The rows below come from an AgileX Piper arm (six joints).
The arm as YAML. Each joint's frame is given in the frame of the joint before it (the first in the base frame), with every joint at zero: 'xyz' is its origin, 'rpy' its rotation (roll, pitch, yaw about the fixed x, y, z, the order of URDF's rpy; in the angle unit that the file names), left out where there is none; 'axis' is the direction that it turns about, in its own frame. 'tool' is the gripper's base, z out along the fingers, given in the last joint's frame.
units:
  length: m
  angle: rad
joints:
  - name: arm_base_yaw
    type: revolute
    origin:
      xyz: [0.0, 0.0, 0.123]
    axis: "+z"
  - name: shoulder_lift
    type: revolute
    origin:
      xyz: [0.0, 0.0, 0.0]
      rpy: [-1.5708, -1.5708, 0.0]
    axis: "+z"
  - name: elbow
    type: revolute
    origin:
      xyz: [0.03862, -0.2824, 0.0]
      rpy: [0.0, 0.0, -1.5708]
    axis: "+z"
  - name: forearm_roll
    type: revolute
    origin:
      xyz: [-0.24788, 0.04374, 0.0]
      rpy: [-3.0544, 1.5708, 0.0]
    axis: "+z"
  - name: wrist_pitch
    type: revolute
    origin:
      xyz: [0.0, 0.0, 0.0]
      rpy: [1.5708, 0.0, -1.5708]
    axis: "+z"
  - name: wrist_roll
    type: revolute
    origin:
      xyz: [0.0, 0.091, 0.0]
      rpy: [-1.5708, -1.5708, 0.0]
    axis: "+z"
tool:
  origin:
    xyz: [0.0, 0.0, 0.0]
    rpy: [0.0, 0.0, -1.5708]
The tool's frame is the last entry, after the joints.
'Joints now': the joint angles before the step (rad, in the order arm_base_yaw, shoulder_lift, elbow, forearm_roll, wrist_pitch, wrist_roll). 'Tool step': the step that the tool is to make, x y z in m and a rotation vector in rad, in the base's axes. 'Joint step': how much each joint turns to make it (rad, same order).
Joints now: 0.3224 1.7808 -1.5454 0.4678 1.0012 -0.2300
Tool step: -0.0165 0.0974 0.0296 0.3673 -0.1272 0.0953
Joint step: 0.2066 0.0450 -0.0818 0.3625 -0.2266 -0.1063
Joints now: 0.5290 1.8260 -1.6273 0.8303 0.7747 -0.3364
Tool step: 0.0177 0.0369 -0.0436 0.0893 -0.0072 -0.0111
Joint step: 0.0515 0.1351 -0.0024 0.2276 -0.1491 -0.1890
